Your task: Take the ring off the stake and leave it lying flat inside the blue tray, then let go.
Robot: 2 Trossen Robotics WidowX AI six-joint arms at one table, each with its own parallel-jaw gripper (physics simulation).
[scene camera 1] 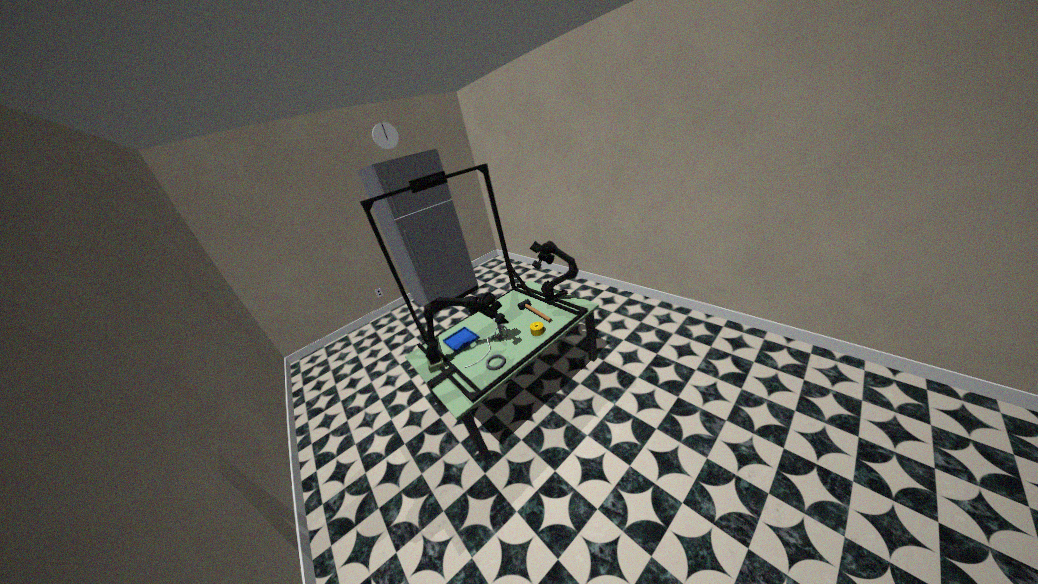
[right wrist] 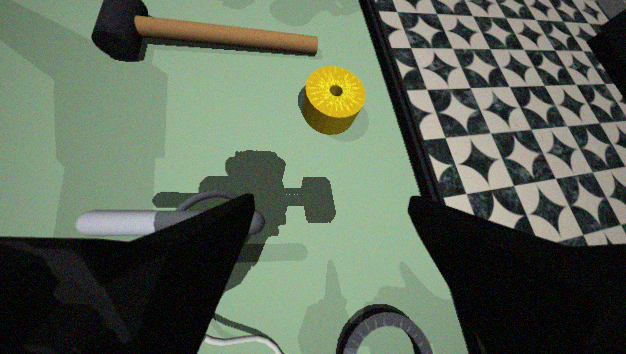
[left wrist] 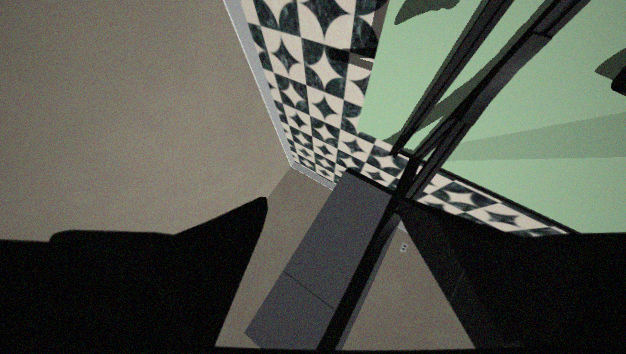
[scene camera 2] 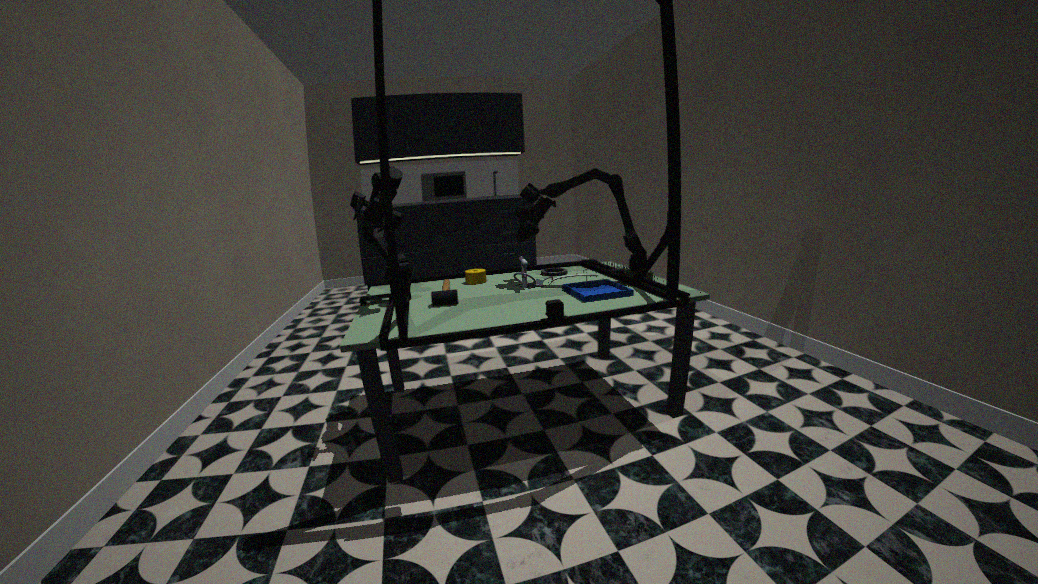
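A grey stake stands on the green table, with a thin grey ring around it. My right gripper is open and empty above the stake. In the right wrist view its left finger covers part of the ring and stake. The blue tray lies empty on the table beside the stake. My left gripper is open and empty, raised high at the table's far end and facing the wall.
A yellow cylinder with a hole and a hammer lie past the stake. A dark flat ring lies on the table. A black frame rims the table.
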